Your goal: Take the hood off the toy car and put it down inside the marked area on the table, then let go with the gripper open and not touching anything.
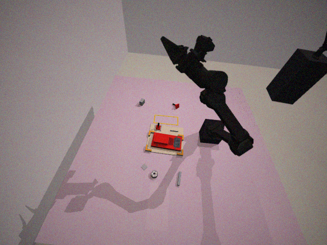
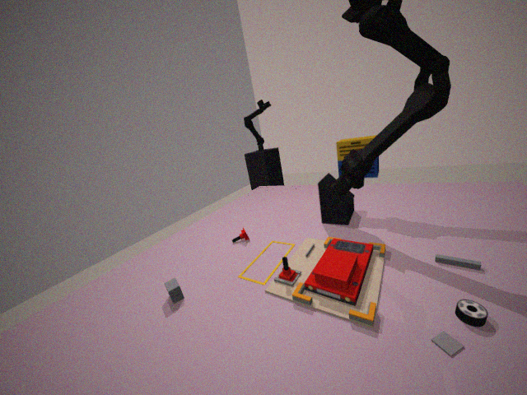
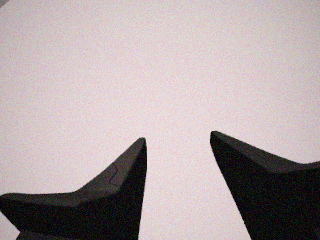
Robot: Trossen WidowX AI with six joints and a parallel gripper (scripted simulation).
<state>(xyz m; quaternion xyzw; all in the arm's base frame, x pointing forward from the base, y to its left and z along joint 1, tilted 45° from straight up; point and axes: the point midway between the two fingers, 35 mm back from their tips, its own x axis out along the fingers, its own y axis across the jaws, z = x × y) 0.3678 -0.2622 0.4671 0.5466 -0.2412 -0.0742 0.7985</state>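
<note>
Right now my gripper tip is 64 cm above the hood, 5 cm to the left of it and 3 cm past it. From my gripper tip the other things lie so: grey bar (67 cm below, 18 cm to the left, 18 cm behind); then black wheel (67 cm below, 18 cm to the left, 3 cm behind).
</note>
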